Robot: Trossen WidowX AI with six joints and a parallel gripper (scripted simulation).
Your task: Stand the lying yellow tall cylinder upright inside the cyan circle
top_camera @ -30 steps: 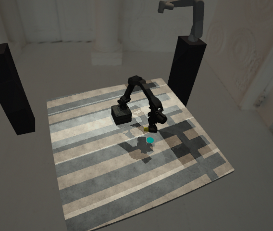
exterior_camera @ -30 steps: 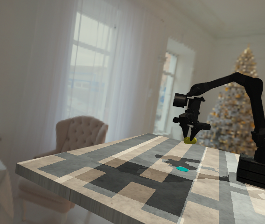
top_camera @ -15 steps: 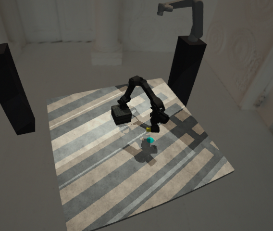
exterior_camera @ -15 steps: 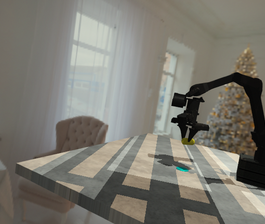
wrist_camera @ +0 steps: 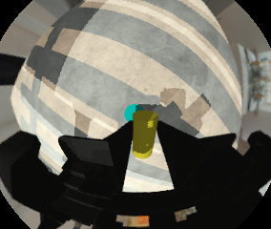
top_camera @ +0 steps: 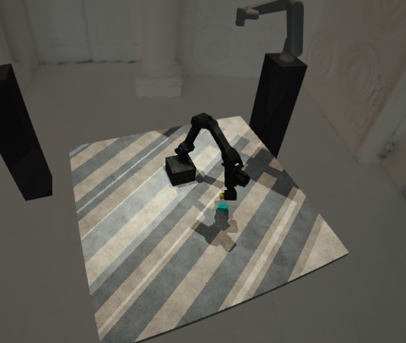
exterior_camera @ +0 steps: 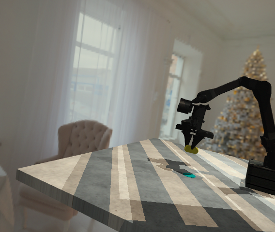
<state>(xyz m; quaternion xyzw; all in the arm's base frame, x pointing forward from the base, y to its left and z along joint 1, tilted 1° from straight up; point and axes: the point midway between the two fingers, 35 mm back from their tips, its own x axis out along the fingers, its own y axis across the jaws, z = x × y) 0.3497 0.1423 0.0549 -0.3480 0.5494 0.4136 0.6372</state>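
Now: the cyan circle 13 cm below my gripper tip, 2 cm behind it and 1 cm to the right of it. From my gripper tip the other things lie so: yellow tall cylinder: 2 cm to the right, 1 cm below, 1 cm behind.
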